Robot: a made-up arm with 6 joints.
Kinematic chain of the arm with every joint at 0, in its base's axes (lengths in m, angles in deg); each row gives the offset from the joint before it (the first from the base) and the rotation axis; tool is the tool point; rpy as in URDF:
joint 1: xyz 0 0 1.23 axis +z
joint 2: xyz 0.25 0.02 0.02 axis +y
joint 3: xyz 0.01 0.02 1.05 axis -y
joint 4: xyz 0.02 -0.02 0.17 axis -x
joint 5: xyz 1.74 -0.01 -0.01 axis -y
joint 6: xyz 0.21 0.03 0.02 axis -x
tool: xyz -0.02 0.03 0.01 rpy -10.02 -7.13 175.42
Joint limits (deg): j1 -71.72..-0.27 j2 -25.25..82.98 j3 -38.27..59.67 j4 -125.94..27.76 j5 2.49..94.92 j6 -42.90..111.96
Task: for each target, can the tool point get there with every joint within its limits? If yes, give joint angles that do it. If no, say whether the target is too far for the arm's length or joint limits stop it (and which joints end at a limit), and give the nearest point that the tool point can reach.
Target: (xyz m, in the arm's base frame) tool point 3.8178 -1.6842 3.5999
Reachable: no: too far | nearest point 2.5491 -1.1245 2.7693 | short by 1.616 m
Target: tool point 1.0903 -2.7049 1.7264
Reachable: yes | joints -65.20 49.85 38.68 -106.21 48.93 -16.78
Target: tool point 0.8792 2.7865 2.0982
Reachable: no: joint limits stop it (at a limit: joint 1, joint 2, joint 3, joint 4, joint 5) | nearest point 1.5525 0.1400 2.1124 | short by 2.731 m
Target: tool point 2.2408 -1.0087 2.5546
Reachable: yes | joints -26.99 22.07 22.37 16.08 69.48 7.98
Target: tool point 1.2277 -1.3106 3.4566
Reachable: yes | joints -41.52 13.21 49.68 -99.42 85.79 -5.29
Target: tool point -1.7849 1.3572 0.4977
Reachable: no: joint limits stop it (at a limit: joint 1, joint 2, joint 3, joint 4, joint 6) | nearest point 0.0084 -0.4465 -0.2182 | short by 2.642 m
